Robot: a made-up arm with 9 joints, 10 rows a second.
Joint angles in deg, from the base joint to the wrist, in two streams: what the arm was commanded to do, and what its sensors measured. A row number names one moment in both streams.
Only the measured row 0 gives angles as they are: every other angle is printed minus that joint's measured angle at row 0.
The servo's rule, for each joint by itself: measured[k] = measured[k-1] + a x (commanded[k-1-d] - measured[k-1]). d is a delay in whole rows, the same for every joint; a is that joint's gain. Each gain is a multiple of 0.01, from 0.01 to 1. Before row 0 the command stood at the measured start. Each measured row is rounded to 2 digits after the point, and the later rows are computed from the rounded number. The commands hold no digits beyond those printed.
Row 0, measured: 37.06, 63.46, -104.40, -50.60, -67.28, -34.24, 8.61, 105.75, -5.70
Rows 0 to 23, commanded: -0.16, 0.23, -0.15, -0.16, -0.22, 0.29, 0.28, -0.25, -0.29; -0.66, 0.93, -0.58, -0.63, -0.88, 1.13, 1.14, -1.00, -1.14; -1.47, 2.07, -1.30, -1.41, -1.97, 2.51, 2.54, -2.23, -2.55; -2.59, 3.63, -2.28, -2.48, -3.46, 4.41, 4.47, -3.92, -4.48; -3.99, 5.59, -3.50, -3.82, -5.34, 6.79, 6.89, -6.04, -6.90; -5.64, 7.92, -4.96, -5.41, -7.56, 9.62, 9.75, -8.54, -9.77; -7.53, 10.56, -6.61, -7.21, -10.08, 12.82, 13.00, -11.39, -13.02; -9.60, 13.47, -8.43, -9.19, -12.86, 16.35, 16.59, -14.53, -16.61; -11.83, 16.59, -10.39, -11.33, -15.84, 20.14, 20.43, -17.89, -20.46; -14.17, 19.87, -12.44, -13.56, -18.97, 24.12, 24.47, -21.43, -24.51; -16.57, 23.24, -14.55, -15.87, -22.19, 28.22, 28.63, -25.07, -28.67; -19.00, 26.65, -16.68, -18.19, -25.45, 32.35, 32.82, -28.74, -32.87; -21.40, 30.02, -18.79, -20.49, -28.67, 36.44, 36.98, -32.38, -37.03; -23.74, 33.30, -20.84, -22.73, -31.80, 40.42, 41.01, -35.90, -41.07; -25.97, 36.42, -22.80, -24.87, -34.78, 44.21, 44.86, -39.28, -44.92; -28.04, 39.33, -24.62, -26.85, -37.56, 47.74, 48.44, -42.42, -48.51; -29.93, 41.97, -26.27, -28.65, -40.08, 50.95, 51.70, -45.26, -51.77; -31.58, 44.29, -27.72, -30.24, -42.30, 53.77, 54.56, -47.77, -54.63; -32.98, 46.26, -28.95, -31.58, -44.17, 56.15, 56.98, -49.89, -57.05; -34.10, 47.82, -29.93, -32.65, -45.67, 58.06, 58.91, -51.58, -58.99; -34.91, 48.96, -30.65, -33.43, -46.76, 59.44, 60.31, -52.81, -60.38; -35.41, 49.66, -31.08, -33.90, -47.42, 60.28, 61.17, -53.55, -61.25; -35.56, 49.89, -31.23, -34.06, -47.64, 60.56, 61.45, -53.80, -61.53; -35.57, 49.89, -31.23, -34.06, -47.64, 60.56, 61.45, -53.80, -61.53
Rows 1 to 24, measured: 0.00, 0.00, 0.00, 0.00, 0.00, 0.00, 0.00, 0.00, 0.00; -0.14, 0.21, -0.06, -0.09, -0.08, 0.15, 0.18, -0.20, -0.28; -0.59, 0.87, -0.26, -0.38, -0.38, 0.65, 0.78, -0.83, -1.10; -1.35, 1.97, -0.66, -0.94, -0.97, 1.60, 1.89, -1.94, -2.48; -2.42, 3.50, -1.28, -1.77, -1.89, 3.03, 3.52, -3.50, -4.38; -3.77, 5.42, -2.12, -2.88, -3.17, 4.95, 5.64, -5.51, -6.77; -5.38, 7.72, -3.20, -4.25, -4.79, 7.33, 8.23, -7.90, -9.62; -7.23, 10.33, -4.50, -5.85, -6.75, 10.13, 11.24, -10.66, -12.85; -9.27, 13.22, -5.99, -7.65, -9.01, 13.30, 14.61, -13.72, -16.42; -11.47, 16.32, -7.66, -9.64, -11.54, 16.79, 18.28, -17.01, -20.26; -13.79, 19.59, -9.48, -11.76, -14.29, 20.53, 22.18, -20.50, -24.30; -16.18, 22.95, -11.41, -13.98, -17.21, 24.45, 26.24, -24.11, -28.45; -18.61, 26.35, -13.41, -16.25, -20.26, 28.48, 30.39, -27.77, -32.65; -21.01, 29.73, -15.45, -18.54, -23.37, 32.54, 34.54, -31.41, -36.81; -23.36, 33.01, -17.50, -20.80, -26.49, 36.56, 38.62, -34.96, -40.86; -25.60, 36.15, -19.51, -23.00, -29.56, 40.46, 42.55, -38.37, -44.72; -27.70, 39.08, -21.45, -25.08, -32.52, 44.17, 46.26, -41.57, -48.32; -29.62, 41.74, -23.28, -27.01, -35.32, 47.63, 49.69, -44.49, -51.60; -31.31, 44.09, -24.97, -28.75, -37.90, 50.76, 52.76, -47.08, -54.48; -32.75, 46.09, -26.48, -30.28, -40.22, 53.51, 55.42, -49.30, -56.92; -33.91, 47.68, -27.79, -31.56, -42.24, 55.83, 57.62, -51.10, -58.89; -34.77, 48.86, -28.88, -32.57, -43.91, 57.67, 59.31, -52.45, -60.31; -35.32, 49.60, -29.72, -33.29, -45.21, 59.00, 60.48, -53.32, -61.20; -35.53, 49.87, -30.29, -33.71, -46.11, 59.80, 61.09, -53.70, -61.51
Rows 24 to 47, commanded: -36.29, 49.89, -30.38, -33.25, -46.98, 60.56, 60.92, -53.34, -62.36; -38.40, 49.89, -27.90, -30.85, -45.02, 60.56, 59.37, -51.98, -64.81; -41.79, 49.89, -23.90, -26.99, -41.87, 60.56, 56.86, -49.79, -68.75; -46.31, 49.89, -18.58, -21.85, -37.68, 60.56, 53.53, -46.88, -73.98; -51.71, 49.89, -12.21, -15.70, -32.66, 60.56, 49.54, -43.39, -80.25; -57.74, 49.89, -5.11, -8.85, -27.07, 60.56, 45.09, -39.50, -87.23; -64.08, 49.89, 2.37, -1.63, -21.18, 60.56, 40.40, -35.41, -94.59; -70.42, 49.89, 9.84, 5.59, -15.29, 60.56, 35.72, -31.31, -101.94; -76.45, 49.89, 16.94, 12.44, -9.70, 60.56, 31.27, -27.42, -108.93; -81.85, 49.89, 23.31, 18.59, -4.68, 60.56, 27.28, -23.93, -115.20; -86.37, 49.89, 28.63, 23.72, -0.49, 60.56, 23.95, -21.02, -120.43; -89.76, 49.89, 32.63, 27.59, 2.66, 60.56, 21.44, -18.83, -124.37; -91.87, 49.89, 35.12, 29.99, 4.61, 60.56, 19.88, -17.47, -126.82; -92.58, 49.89, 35.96, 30.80, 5.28, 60.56, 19.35, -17.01, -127.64; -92.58, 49.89, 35.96, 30.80, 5.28, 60.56, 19.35, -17.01, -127.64; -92.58, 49.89, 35.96, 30.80, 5.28, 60.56, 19.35, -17.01, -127.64; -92.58, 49.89, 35.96, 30.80, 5.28, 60.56, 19.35, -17.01, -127.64; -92.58, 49.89, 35.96, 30.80, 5.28, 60.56, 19.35, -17.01, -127.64; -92.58, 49.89, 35.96, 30.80, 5.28, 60.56, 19.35, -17.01, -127.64; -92.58, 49.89, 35.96, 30.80, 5.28, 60.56, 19.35, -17.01, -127.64; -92.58, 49.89, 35.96, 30.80, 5.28, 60.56, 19.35, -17.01, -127.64; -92.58, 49.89, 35.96, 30.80, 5.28, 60.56, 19.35, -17.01, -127.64; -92.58, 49.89, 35.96, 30.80, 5.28, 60.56, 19.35, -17.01, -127.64; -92.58, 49.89, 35.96, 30.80, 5.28, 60.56, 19.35, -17.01, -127.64
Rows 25 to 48, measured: -35.56, 49.89, -30.65, -33.90, -46.68, 60.19, 61.32, -53.78, -61.53; -36.19, 49.89, -30.55, -33.55, -46.79, 60.38, 61.07, -53.43, -62.32; -38.09, 49.89, -29.54, -32.09, -46.14, 60.47, 60.00, -52.28, -64.69; -41.27, 49.89, -27.40, -29.34, -44.56, 60.52, 58.02, -50.31, -68.55; -45.60, 49.89, -24.05, -25.30, -42.01, 60.54, 55.19, -47.60, -73.71; -50.85, 49.89, -19.55, -20.12, -38.55, 60.55, 51.63, -44.27, -79.92; -56.78, 49.89, -14.06, -14.03, -34.30, 60.56, 47.51, -40.50, -86.86; -63.06, 49.89, -7.82, -7.33, -29.45, 60.56, 43.03, -36.48, -94.20; -69.39, 49.89, -1.11, -0.35, -24.21, 60.56, 38.42, -32.40, -101.55; -75.46, 49.89, 5.75, 6.56, -18.84, 60.56, 33.92, -28.47, -108.56; -80.96, 49.89, 12.42, 13.06, -13.60, 60.56, 29.74, -24.88, -114.87; -85.61, 49.89, 18.58, 18.82, -8.75, 60.56, 26.09, -21.83, -120.15; -89.18, 49.89, 23.92, 23.56, -4.53, 60.56, 23.16, -19.46, -124.16; -91.49, 49.89, 28.18, 27.03, -1.15, 60.56, 21.09, -17.89, -126.69; -92.43, 49.89, 31.14, 29.07, 1.23, 60.56, 19.99, -17.19, -127.59; -92.56, 49.89, 32.97, 30.00, 2.73, 60.56, 19.59, -17.05, -127.64; -92.58, 49.89, 34.11, 30.43, 3.67, 60.56, 19.44, -17.02, -127.64; -92.58, 49.89, 34.81, 30.63, 4.27, 60.56, 19.38, -17.01, -127.64; -92.58, 49.89, 35.25, 30.72, 4.64, 60.56, 19.36, -17.01, -127.64; -92.58, 49.89, 35.52, 30.76, 4.88, 60.56, 19.35, -17.01, -127.64; -92.58, 49.89, 35.69, 30.78, 5.03, 60.56, 19.35, -17.01, -127.64; -92.58, 49.89, 35.79, 30.79, 5.12, 60.56, 19.35, -17.01, -127.64; -92.58, 49.89, 35.85, 30.80, 5.18, 60.56, 19.35, -17.01, -127.64; -92.58, 49.89, 35.89, 30.80, 5.22, 60.56, 19.35, -17.01, -127.64
